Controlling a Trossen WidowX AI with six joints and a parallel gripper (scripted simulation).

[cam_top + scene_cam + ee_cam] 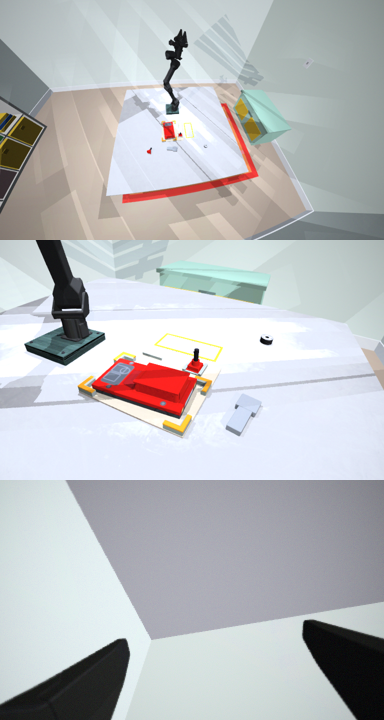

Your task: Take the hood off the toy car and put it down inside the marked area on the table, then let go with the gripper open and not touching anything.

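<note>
My gripper tip is 37 cm short of the red hood, 17 cm to the left of it and 81 cm above it. Also, from my gripper tip: black wheel (57 cm ahead, 18 cm to the left, 84 cm below); then small base (40 cm ahead, 6 cm to the right, 82 cm below).
</note>
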